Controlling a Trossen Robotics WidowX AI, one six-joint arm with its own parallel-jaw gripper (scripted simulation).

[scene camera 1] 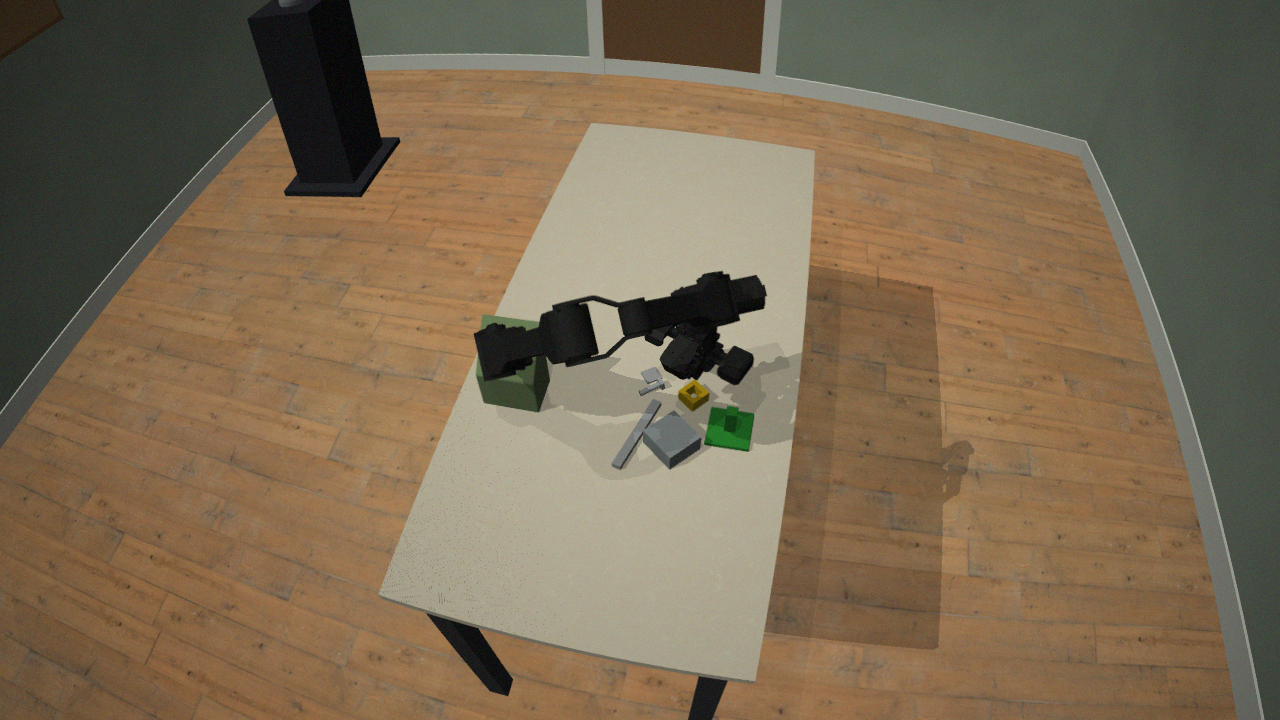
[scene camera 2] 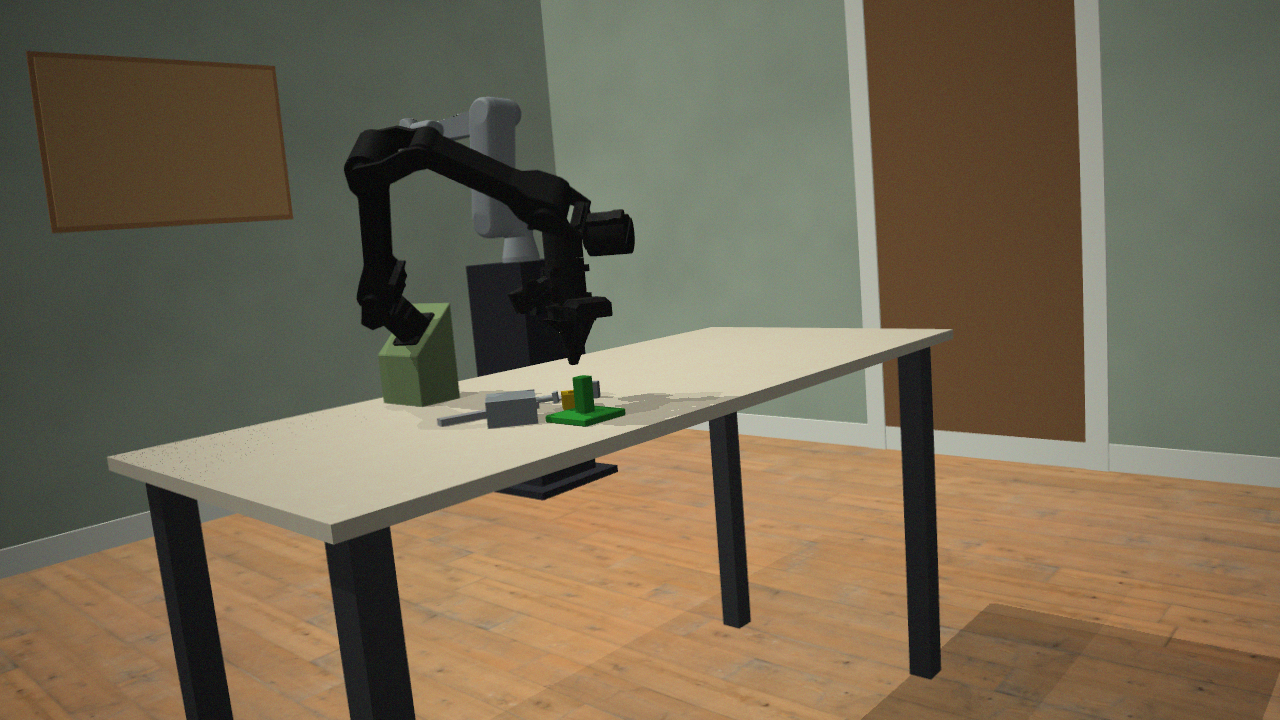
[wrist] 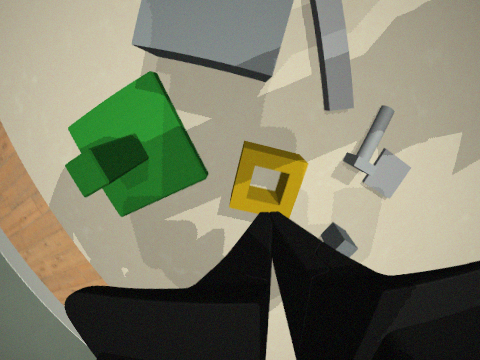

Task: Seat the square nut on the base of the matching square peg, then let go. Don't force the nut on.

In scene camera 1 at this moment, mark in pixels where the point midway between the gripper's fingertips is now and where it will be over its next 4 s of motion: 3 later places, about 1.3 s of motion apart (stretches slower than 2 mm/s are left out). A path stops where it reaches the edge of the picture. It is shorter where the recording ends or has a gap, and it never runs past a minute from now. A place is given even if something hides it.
The gripper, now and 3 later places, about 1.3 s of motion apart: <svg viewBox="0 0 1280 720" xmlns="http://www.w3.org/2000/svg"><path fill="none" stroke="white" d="M696 377L696 388L691 393L695 355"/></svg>
